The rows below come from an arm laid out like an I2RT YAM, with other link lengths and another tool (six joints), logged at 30 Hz.
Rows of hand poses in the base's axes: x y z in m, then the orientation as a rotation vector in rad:
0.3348 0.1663 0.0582 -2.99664 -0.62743 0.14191
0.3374 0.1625 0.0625 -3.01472 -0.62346 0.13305
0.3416 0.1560 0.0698 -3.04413 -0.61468 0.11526
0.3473 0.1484 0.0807 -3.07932 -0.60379 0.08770
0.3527 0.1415 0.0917 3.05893 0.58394 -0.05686
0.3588 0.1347 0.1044 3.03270 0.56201 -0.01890
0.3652 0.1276 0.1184 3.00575 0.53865 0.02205
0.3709 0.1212 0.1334 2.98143 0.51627 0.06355
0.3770 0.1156 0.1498 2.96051 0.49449 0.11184
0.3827 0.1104 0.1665 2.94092 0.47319 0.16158
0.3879 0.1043 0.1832 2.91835 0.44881 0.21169
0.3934 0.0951 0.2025 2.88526 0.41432 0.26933
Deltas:
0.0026 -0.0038 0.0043 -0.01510 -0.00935 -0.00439
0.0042 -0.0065 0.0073 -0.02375 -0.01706 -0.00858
0.0057 -0.0076 0.0109 -0.02766 -0.02407 -0.01037
0.0054 -0.0069 0.0110 -0.02531 -0.02469 -0.00919
0.0061 -0.0068 0.0127 -0.02537 -0.02967 -0.00989
0.0064 -0.0071 0.0140 -0.02532 -0.03215 -0.01086
0.0057 -0.0064 0.0150 -0.02182 -0.03236 -0.01068
0.0061 -0.0056 0.0164 -0.01669 -0.03643 -0.01048
0.0057 -0.0052 0.0167 -0.01417 -0.03738 -0.01028
0.0052 -0.0061 0.0167 -0.01635 -0.03869 -0.01223
0.0055 -0.0092 0.0193 -0.02496 -0.04686 -0.01828

